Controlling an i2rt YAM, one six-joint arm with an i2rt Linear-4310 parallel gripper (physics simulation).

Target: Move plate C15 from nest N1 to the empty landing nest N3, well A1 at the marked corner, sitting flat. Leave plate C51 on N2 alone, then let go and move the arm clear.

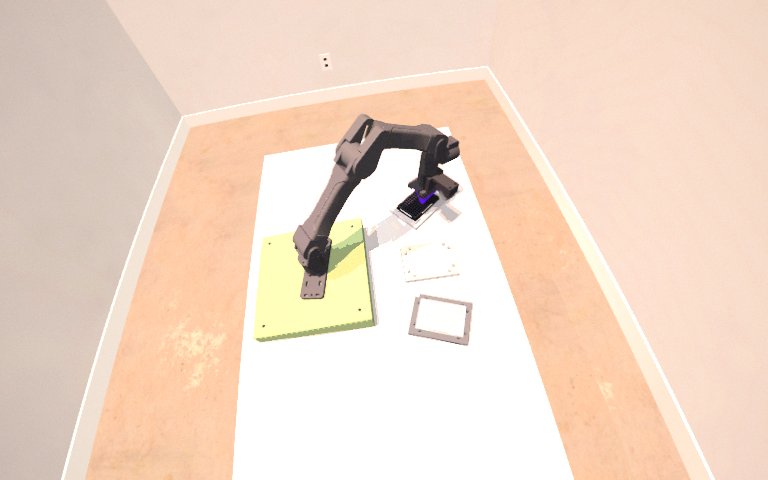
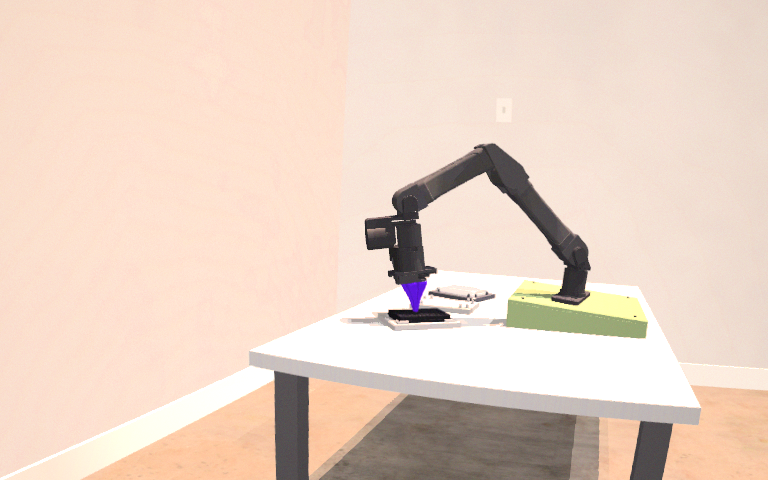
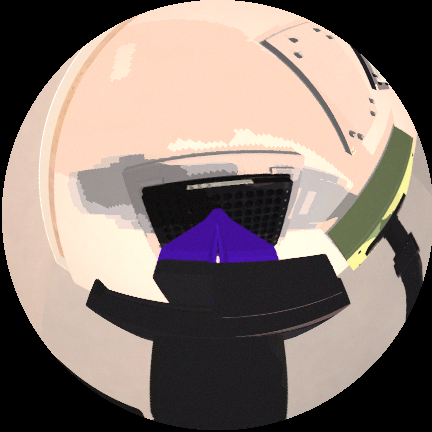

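A black well plate (image 1: pixel 410 208) (image 2: pixel 402 315) (image 3: pixel 255 197) lies about flat on a light nest (image 1: pixel 416 224) (image 2: pixel 419 325) (image 3: pixel 280 161). My gripper (image 1: pixel 423 202) (image 2: pixel 416 310) (image 3: pixel 217 214) is shut and empty, purple fingertips together over the plate's top; I cannot tell whether they touch it. The fingers hide part of the plate. A white nest with small corner posts (image 1: pixel 430 263) (image 2: pixel 453 307) (image 3: pixel 325 75) stands in the middle without a plate. A dark grey nest (image 1: pixel 414 319) (image 3: pixel 367 70) carries a white plate (image 1: pixel 441 316) (image 2: pixel 461 292). No labels or A1 marks are readable.
The arm's base stands on a yellow-green block (image 1: pixel 283 294) (image 2: pixel 577 323) (image 3: pixel 370 200) beside the nests. The white table (image 1: pixel 368 396) (image 2: pixel 481 362) has an edge close beyond the black plate's nest. Walls stand around the table.
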